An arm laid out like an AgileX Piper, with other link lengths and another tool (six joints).
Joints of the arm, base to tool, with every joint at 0 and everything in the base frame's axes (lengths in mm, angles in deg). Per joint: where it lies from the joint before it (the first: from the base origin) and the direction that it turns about. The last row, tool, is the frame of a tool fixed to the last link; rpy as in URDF.
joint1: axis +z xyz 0 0 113.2
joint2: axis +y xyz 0 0 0
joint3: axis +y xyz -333.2 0 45.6
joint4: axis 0.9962 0 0.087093 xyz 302.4 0 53.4
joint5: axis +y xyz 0 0 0
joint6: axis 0.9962 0 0.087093 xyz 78 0 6.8
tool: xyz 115.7 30 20.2 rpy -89.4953 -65.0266 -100.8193
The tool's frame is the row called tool.
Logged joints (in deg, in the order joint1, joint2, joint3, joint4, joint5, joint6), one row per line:
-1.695, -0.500, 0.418, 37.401, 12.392, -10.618
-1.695, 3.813, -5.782, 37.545, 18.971, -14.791
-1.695, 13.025, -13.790, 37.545, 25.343, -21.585
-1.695, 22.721, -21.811, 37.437, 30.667, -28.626
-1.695, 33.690, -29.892, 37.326, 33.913, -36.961
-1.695, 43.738, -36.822, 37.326, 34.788, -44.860
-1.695, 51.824, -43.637, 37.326, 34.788, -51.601
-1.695, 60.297, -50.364, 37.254, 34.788, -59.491
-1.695, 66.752, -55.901, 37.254, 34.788, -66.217
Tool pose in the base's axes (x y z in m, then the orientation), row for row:
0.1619, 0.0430, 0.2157, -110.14, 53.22, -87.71
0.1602, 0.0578, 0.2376, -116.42, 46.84, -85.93
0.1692, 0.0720, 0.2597, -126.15, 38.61, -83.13
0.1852, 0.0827, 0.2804, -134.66, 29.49, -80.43
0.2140, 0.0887, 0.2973, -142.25, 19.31, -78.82
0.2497, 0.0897, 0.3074, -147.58, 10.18, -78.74
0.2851, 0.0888, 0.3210, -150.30, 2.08, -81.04
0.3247, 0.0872, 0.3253, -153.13, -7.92, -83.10
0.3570, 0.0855, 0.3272, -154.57, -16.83, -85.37
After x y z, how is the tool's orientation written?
As a rotation vector, in degrees.
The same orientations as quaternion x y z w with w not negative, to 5 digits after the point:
-0.70765, 0.34194, -0.56354, 0.25443
-0.74287, 0.29888, -0.54832, 0.24115
-0.79122, 0.24217, -0.52140, 0.20848
-0.83040, 0.18185, -0.49598, 0.17709
-0.85990, 0.11673, -0.47647, 0.14116
-0.87548, 0.06039, -0.46711, 0.10816
-0.87728, 0.01214, -0.47302, 0.08047
-0.87697, -0.04536, -0.47591, 0.04881
-0.87118, -0.09486, -0.48116, 0.02287

